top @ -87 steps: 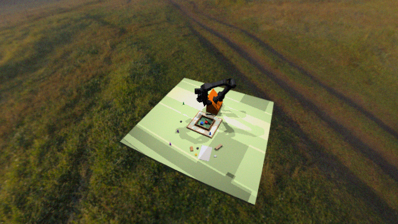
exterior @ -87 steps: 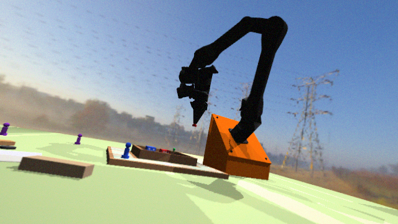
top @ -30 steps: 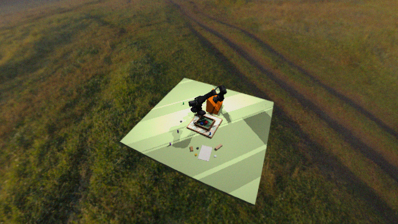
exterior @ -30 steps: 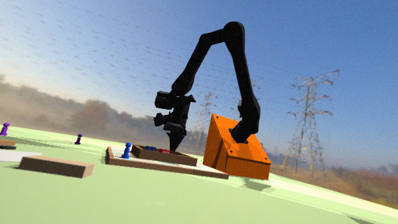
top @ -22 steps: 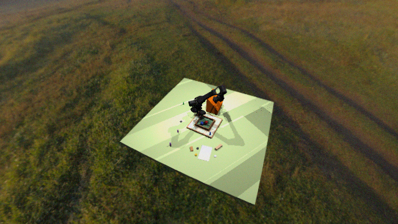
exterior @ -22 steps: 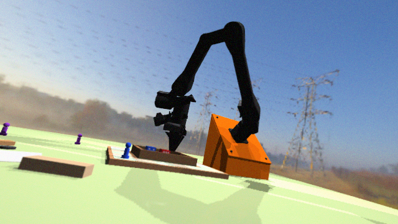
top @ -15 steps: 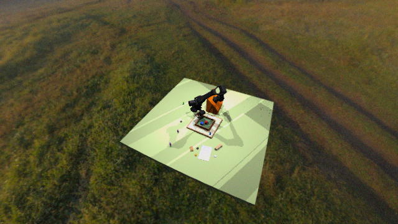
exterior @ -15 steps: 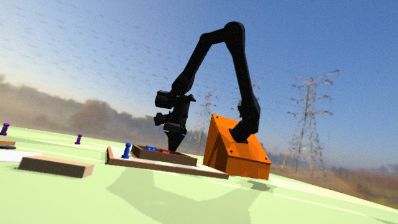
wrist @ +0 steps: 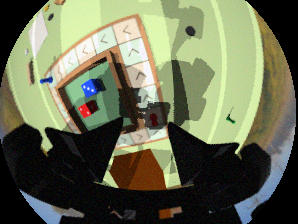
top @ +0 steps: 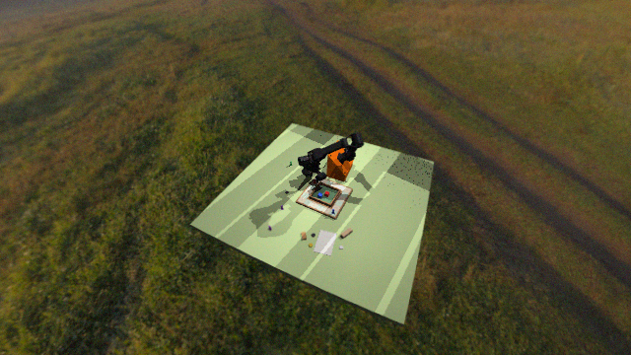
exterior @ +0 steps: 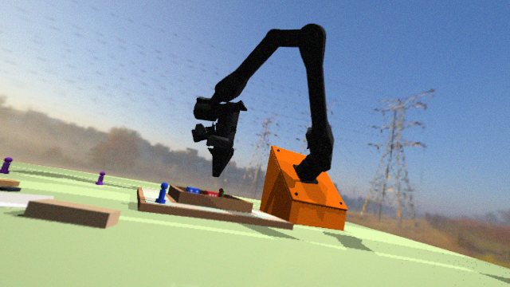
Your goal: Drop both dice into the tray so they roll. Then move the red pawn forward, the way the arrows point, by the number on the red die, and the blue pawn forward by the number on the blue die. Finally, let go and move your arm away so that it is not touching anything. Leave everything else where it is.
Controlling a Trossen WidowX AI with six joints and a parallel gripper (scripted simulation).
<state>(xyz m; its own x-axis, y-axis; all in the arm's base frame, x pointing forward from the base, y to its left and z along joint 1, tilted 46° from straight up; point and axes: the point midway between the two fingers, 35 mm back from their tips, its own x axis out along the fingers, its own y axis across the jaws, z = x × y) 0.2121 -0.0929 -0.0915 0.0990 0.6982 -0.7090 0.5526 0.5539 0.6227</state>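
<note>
The red pawn is 5 cm below my gripper tip and 3 cm behind it. From my gripper tip the other things lie so: wooden block (30 cm to the left, 30 cm ahead, 7 cm below); then blue pawn (19 cm ahead, 18 cm to the left, 5 cm below); then green pawn (24 cm to the right, 17 cm behind, 6 cm below).
</note>
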